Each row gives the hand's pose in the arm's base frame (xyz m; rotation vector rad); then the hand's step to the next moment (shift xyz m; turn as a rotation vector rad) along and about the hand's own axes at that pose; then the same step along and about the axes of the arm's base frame.
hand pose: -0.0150 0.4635 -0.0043 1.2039 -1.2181 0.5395
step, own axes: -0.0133 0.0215 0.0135 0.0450 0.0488 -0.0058
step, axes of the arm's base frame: -0.0282 -0.0014 -0.0049 -0.0243 0.0100 0.0612
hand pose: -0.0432 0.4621 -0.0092 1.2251 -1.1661 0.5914
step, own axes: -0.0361 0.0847 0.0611 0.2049 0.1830 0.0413
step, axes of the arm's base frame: -0.1079 -0.0236 -0.0038 -0.1012 -0.0292 0.2571
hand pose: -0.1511 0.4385 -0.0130 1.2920 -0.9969 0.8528
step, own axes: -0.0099 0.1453 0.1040 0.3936 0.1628 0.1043
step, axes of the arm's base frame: -0.1498 -0.0879 0.0433 -0.0221 -0.1005 0.4263
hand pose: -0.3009 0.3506 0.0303 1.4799 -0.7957 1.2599
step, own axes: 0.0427 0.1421 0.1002 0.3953 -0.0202 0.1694
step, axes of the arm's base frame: -0.0893 -0.1313 0.0826 0.1667 -0.1093 0.3816
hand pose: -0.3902 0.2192 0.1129 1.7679 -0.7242 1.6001
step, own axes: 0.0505 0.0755 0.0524 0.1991 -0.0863 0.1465
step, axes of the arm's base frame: -0.0182 -0.0878 0.0544 0.1810 -0.0527 0.1816
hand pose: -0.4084 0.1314 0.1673 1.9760 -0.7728 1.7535
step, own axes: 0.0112 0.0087 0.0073 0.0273 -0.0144 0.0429
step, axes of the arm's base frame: 0.0009 -0.0129 0.0094 0.0441 -0.0193 0.0218
